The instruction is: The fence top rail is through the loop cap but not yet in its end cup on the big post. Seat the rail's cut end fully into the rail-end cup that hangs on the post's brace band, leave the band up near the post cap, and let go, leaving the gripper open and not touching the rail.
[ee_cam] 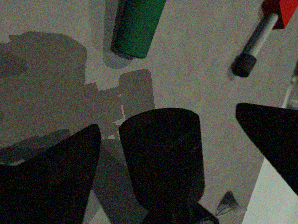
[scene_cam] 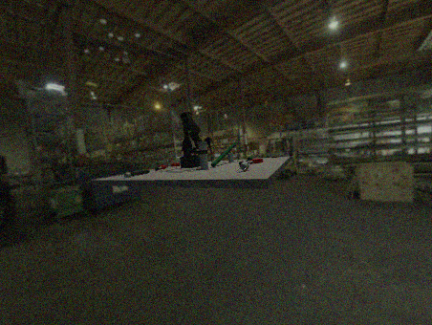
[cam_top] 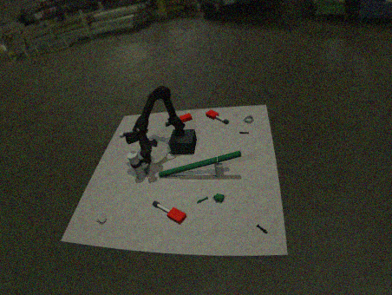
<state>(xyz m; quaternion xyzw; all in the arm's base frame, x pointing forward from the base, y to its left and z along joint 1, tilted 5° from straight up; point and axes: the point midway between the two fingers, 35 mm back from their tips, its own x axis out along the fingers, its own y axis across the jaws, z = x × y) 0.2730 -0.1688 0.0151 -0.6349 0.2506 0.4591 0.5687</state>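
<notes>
My gripper tip is 1 cm past the dark rail-end cup, 3 cm to the left of it and 2 cm below it. Round my gripper tip: small grey piece 35 cm ahead, 30 cm to the right, 10 cm below; then small grey post 4 cm ahead, 43 cm to the left; then green bolt 23 cm ahead, 34 cm to the left, 10 cm below.
</notes>
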